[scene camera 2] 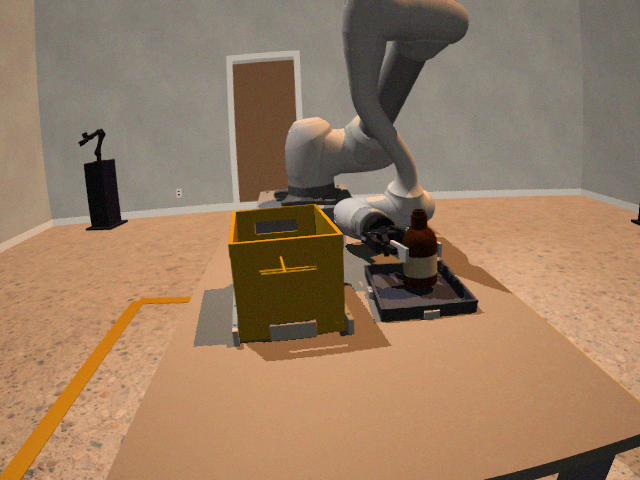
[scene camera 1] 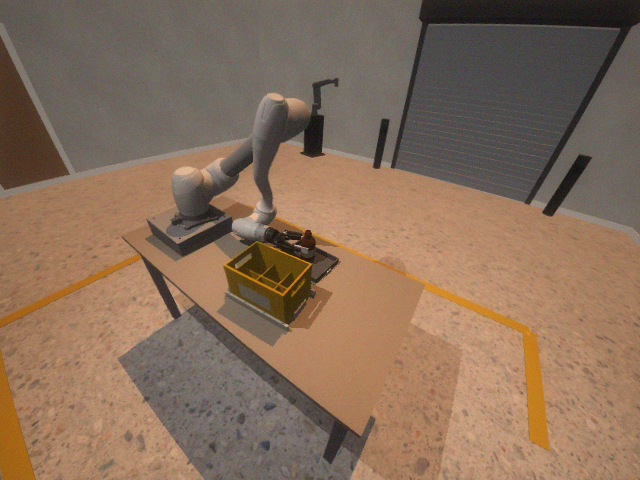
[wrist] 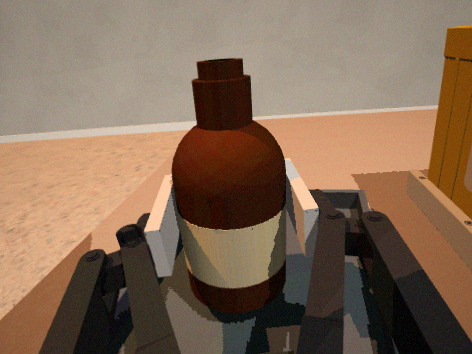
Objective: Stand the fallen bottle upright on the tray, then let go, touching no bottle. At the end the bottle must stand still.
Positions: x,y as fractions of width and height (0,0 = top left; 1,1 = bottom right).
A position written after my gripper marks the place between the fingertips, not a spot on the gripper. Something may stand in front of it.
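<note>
Scene camera 2: my gripper (scene camera 2: 0.66,0.53), a brown bottle (scene camera 2: 0.66,0.57). Wrist view: brown bottle (wrist: 0.48,0.49), my gripper (wrist: 0.49,0.52).
</note>
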